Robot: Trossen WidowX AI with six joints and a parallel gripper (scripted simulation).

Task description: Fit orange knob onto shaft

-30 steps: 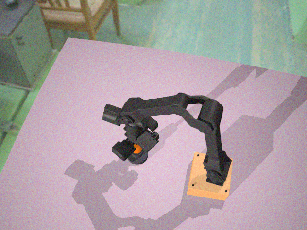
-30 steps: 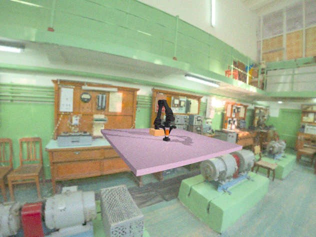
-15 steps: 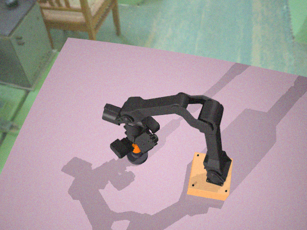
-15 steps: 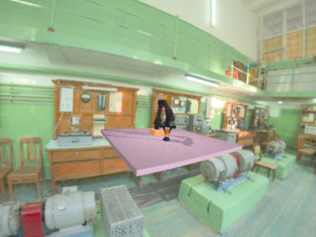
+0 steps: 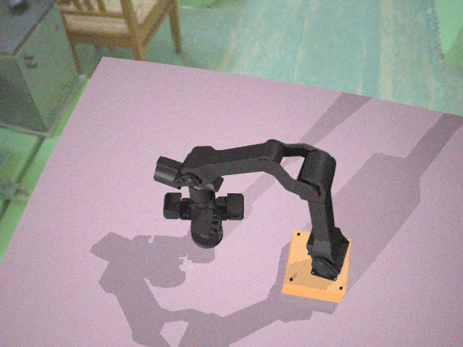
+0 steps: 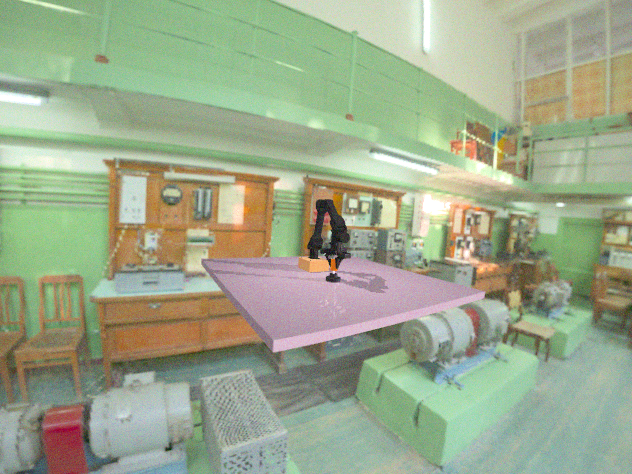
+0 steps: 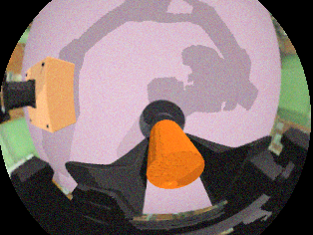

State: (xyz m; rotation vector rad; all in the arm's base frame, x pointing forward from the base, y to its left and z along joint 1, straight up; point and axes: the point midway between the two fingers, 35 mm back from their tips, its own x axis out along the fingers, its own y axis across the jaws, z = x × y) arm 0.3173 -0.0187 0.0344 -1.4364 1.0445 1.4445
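The orange knob is 30 mm above my gripper tip. From my gripper tip the other things lie so: dark round pedestal (40 mm below).
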